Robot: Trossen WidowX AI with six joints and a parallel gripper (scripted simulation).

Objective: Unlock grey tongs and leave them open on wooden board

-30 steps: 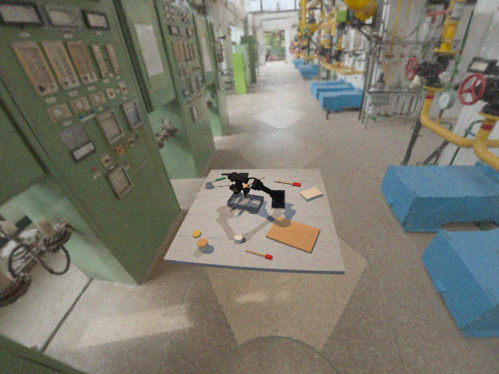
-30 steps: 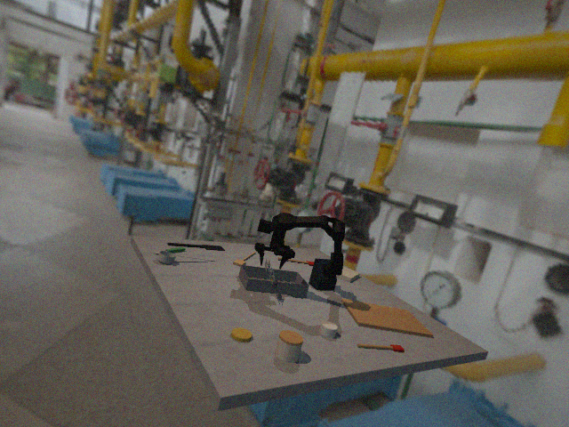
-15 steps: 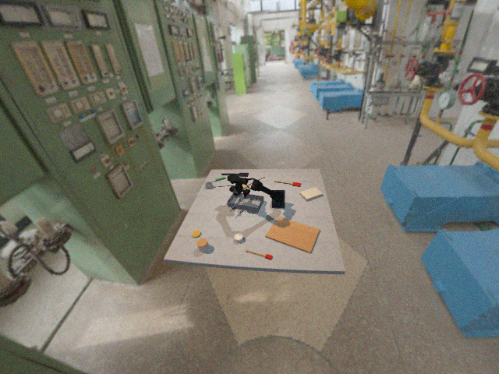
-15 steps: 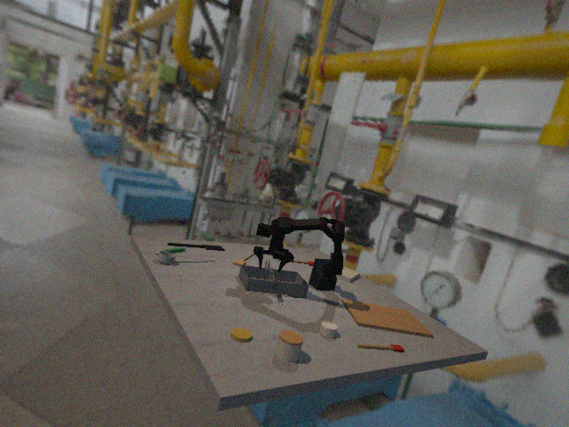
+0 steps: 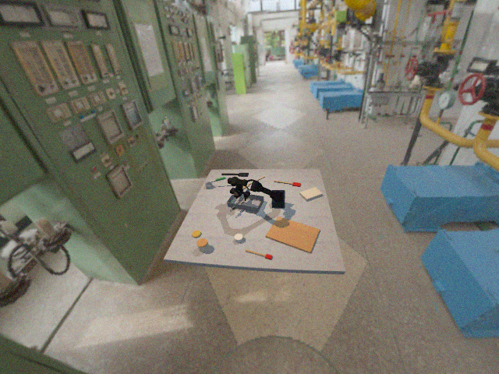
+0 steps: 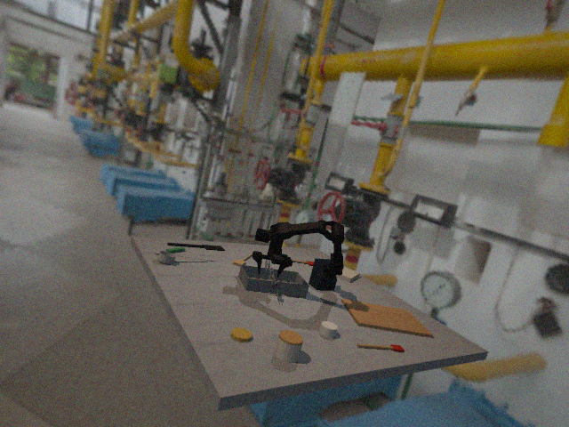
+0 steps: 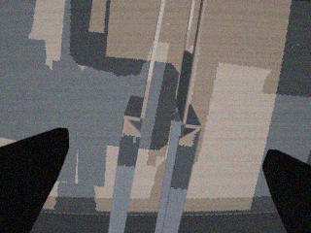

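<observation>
Right now my gripper tip is 40 mm past the roasting tin, 10 mm to the left of it and 30 mm above it. Round my gripper tip: orange disc: 260 mm ahead, 440 mm to the left, 50 mm below; white cylinder: 110 mm behind, 410 mm to the left, 40 mm below; yellow lock piece: 10 mm ahead, 80 mm to the left, 10 mm above.
</observation>
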